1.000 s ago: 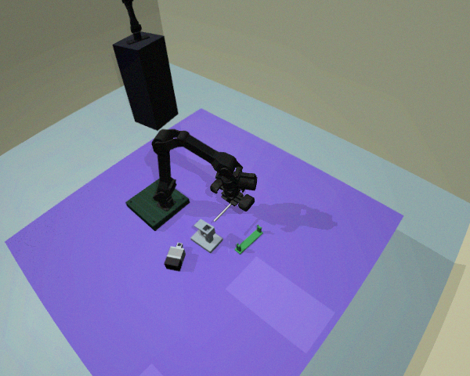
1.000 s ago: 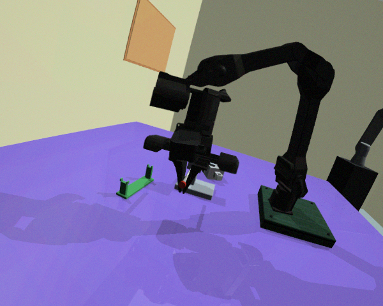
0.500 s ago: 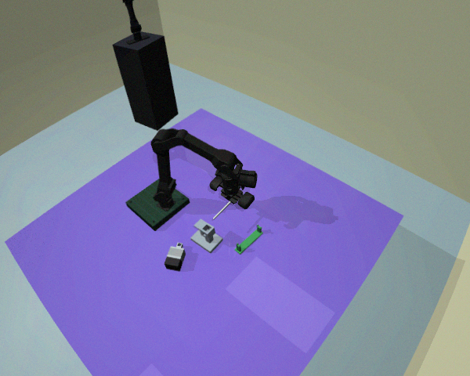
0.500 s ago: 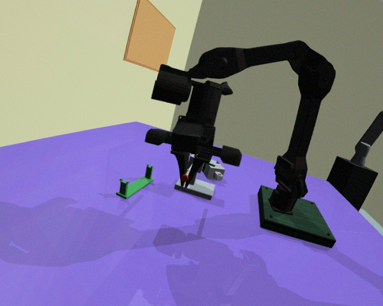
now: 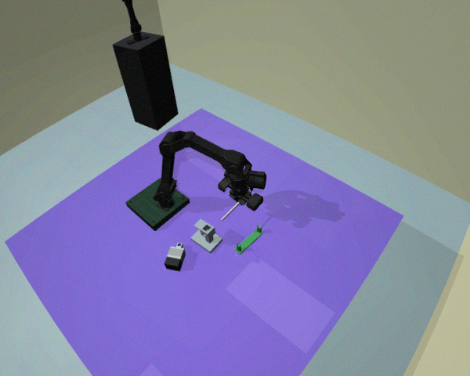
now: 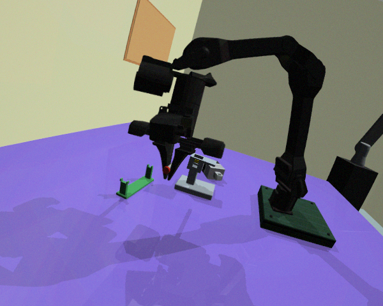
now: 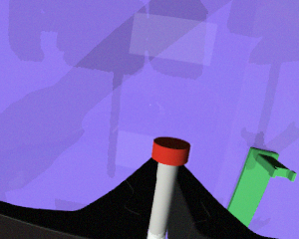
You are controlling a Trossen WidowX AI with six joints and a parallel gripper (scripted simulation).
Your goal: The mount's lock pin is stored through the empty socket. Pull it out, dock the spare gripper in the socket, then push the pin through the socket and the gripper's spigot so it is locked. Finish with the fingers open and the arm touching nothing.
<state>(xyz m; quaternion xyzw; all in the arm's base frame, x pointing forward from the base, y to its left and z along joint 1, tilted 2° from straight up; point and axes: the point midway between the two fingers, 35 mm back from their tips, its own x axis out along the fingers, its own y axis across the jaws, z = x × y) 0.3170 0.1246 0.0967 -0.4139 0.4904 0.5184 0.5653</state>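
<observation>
The green cradle is 9 cm ahead of my gripper tip, 9 cm to the right of it and 7 cm below it. Also, from my gripper tip: grey mount (6 cm behind, 18 cm to the right, 4 cm below); spare gripper (12 cm behind, 31 cm to the right, 7 cm below).
</observation>
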